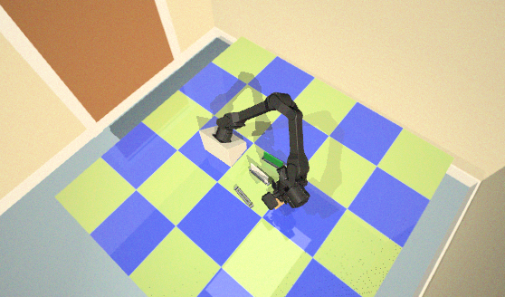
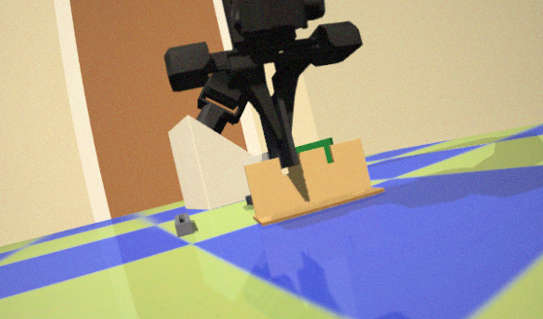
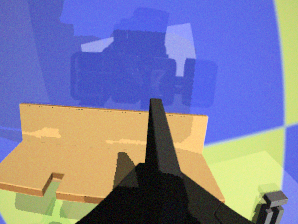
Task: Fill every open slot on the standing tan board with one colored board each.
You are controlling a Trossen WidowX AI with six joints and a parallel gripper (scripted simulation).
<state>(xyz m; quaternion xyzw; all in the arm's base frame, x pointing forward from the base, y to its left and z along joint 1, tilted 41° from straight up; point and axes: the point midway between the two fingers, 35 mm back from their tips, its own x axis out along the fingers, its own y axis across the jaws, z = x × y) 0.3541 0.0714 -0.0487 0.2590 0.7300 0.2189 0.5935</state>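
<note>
Now: the tan board 5 cm below my gripper tip, 3 cm to the left of it and 2 cm behind it. From my gripper tip the other things lie so: thin black board 3 cm behind; then green board 17 cm behind, 10 cm to the left, 5 cm below.
</note>
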